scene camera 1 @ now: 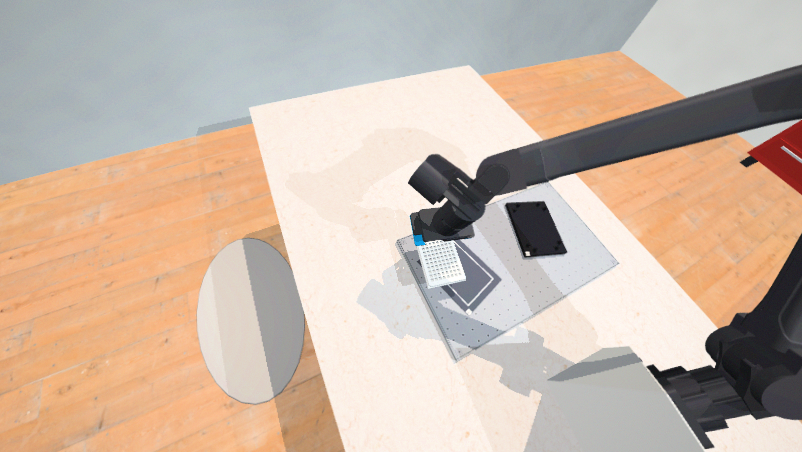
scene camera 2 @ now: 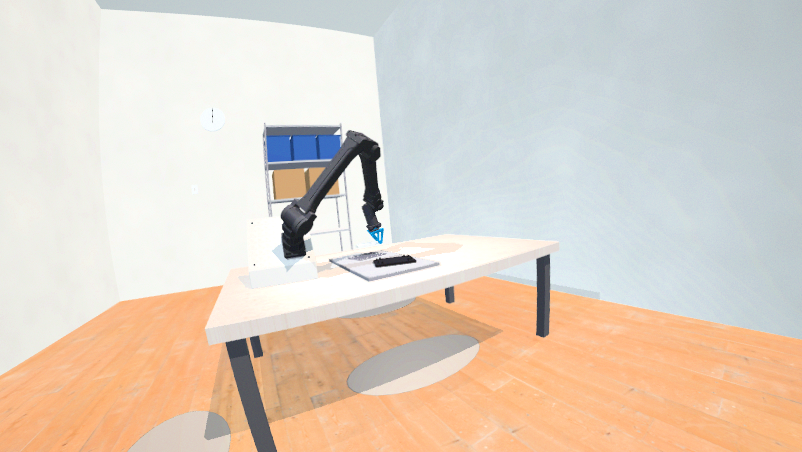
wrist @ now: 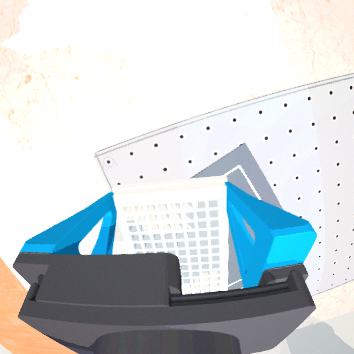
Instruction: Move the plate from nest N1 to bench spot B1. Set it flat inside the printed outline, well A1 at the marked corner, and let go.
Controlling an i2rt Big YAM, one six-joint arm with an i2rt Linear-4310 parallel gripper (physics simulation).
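Places are measured from the arm's base along level axes (x ahead, y left, z up), in metres.
Where they show: gripper, fingertip midpoint: [scene camera 1: 432,234] [scene camera 2: 379,242] [wrist: 168,193]; arm's base, origin of the base link: [scene camera 1: 669,402] [scene camera 2: 293,245].
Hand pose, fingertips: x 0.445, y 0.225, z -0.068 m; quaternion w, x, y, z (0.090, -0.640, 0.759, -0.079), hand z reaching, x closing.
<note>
Things, the pixels of their top centre, and the offset from my fingertips. "spot": a spot on its surface instead. Level surfaces: height alone.
- white well plate, middle of its top: [wrist: 177,259] [scene camera 1: 440,254] [scene camera 2: 368,242] 0.056 m back, 0.008 m left, 0.008 m up
- small white corner mark, middle of its top: [scene camera 1: 468,312] 0.186 m back, 0.018 m right, 0.051 m down
- black nest, middle of its top: [scene camera 1: 538,224] [scene camera 2: 393,257] 0.056 m back, 0.300 m right, 0.031 m down
- pegboard, surface spot: [scene camera 1: 584,247] spot: 0.153 m back, 0.405 m right, 0.052 m down
- pale table, its level: 0.066 m down
The white well plate [scene camera 1: 442,262] [wrist: 172,198] is off the nest, raised above the pegboard and over part of the dark pad. My gripper [scene camera 1: 440,241] [scene camera 2: 377,241] [wrist: 168,193] is shut on the plate, with blue fingers on two opposite sides. The white printed outline [scene camera 1: 480,291] [wrist: 250,182] on the pad is partly covered by the plate, which looks turned relative to it. The small white corner mark [scene camera 1: 468,311] shows at the pad's near corner. Well A1 cannot be made out. The black nest [scene camera 1: 534,227] [scene camera 2: 394,261] holds no plate.
The pegboard [scene camera 1: 584,247] [scene camera 2: 367,275] carries the pad and the nest. It lies on the pale table [scene camera 1: 314,140] [scene camera 2: 494,252]. A grey box [scene camera 1: 612,404] stands near the arm's base. A shelf rack [scene camera 2: 303,163] stands behind the table.
</note>
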